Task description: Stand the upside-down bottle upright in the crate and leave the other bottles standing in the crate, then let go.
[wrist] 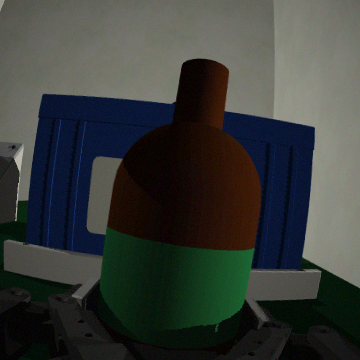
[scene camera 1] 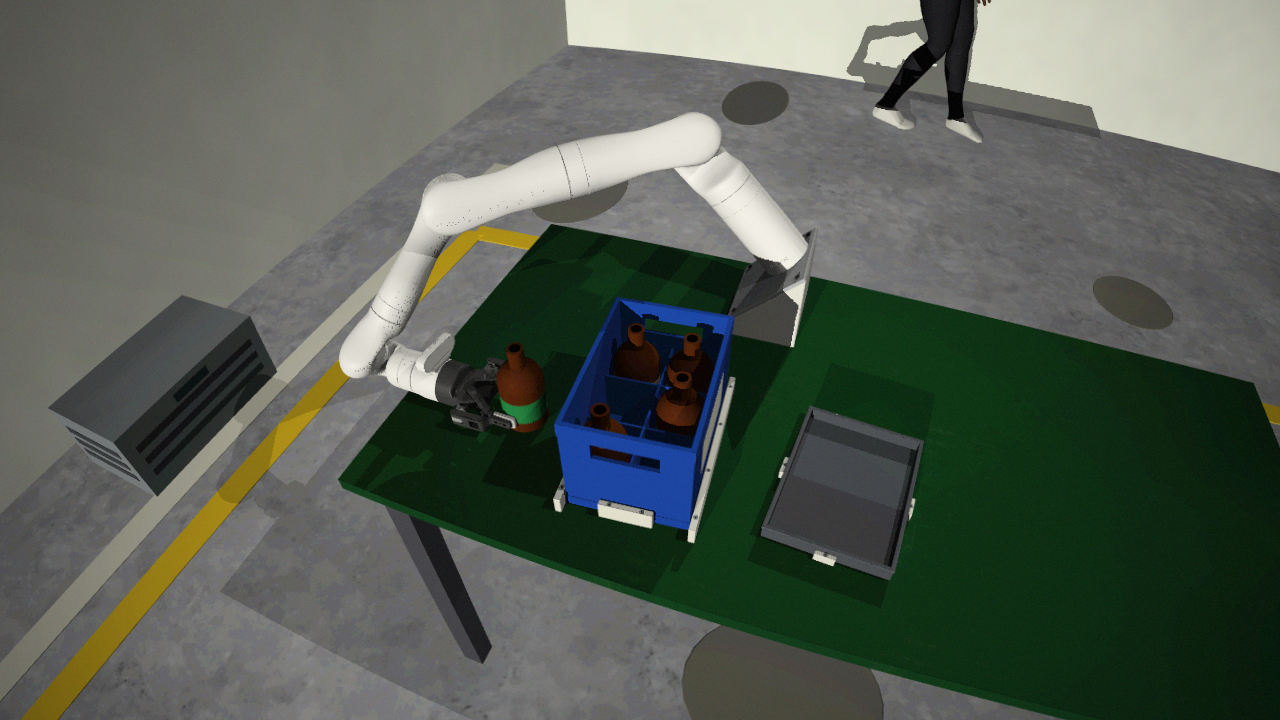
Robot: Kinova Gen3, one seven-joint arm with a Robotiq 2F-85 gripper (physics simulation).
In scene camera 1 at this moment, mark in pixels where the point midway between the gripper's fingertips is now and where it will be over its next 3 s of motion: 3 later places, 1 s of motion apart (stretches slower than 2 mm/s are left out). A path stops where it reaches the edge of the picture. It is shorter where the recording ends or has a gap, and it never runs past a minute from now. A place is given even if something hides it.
My gripper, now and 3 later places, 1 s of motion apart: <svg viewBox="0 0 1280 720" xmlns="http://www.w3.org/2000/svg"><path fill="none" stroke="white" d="M527 405L525 405L506 393L504 389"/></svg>
